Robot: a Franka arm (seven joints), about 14 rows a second.
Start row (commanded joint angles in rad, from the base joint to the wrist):
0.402 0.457 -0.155 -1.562 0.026 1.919 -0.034
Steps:
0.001 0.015 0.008 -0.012 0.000 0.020 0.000
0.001 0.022 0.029 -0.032 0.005 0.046 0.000
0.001 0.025 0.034 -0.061 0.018 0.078 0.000
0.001 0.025 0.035 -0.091 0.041 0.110 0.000
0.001 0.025 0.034 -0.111 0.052 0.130 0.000
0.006 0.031 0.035 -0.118 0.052 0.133 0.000
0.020 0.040 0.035 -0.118 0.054 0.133 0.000
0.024 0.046 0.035 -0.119 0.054 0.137 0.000
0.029 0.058 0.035 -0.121 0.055 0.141 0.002
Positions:
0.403 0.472 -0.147 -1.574 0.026 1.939 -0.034
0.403 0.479 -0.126 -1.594 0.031 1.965 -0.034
0.403 0.482 -0.121 -1.623 0.044 1.997 -0.034
0.403 0.482 -0.120 -1.653 0.067 2.029 -0.034
0.403 0.482 -0.121 -1.673 0.078 2.049 -0.034
0.408 0.488 -0.120 -1.680 0.078 2.052 -0.034
0.422 0.497 -0.120 -1.680 0.080 2.052 -0.034
0.426 0.503 -0.120 -1.681 0.080 2.056 -0.034
0.431 0.515 -0.120 -1.683 0.081 2.060 -0.032

